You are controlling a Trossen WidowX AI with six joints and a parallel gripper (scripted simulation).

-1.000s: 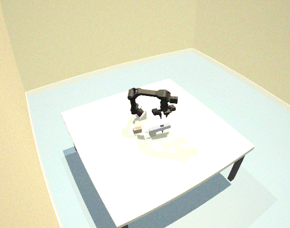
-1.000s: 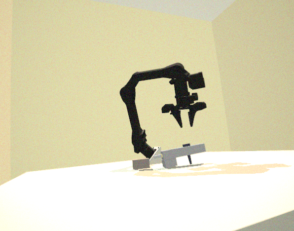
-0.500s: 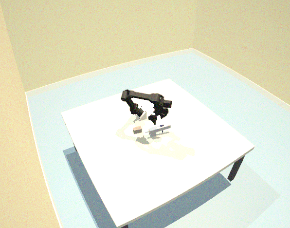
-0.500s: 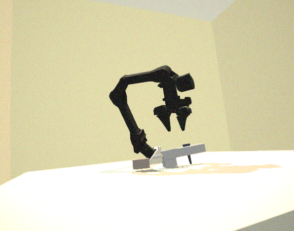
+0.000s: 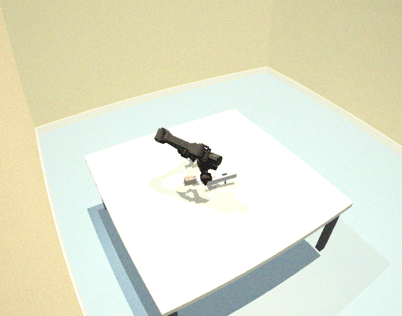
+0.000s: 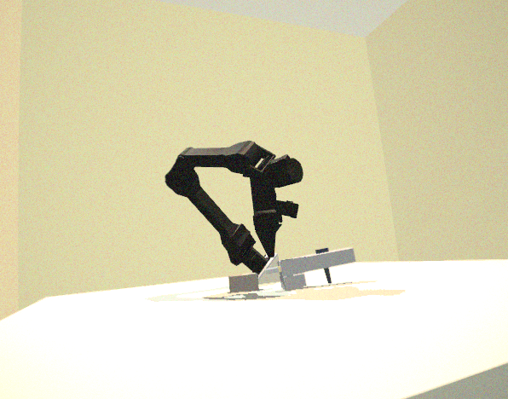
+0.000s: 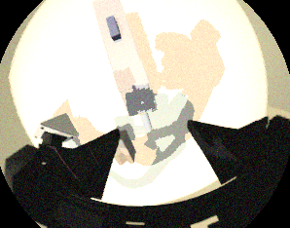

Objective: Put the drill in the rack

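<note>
Now: gripper tip 50 mm to the right of the tan drill and 30 mm above it. Round my gripper tip: grey sleeve 10 mm ahead, 110 mm to the left, 30 mm below; then dark blue key 10 mm ahead, 130 mm to the left, 20 mm below.
</note>
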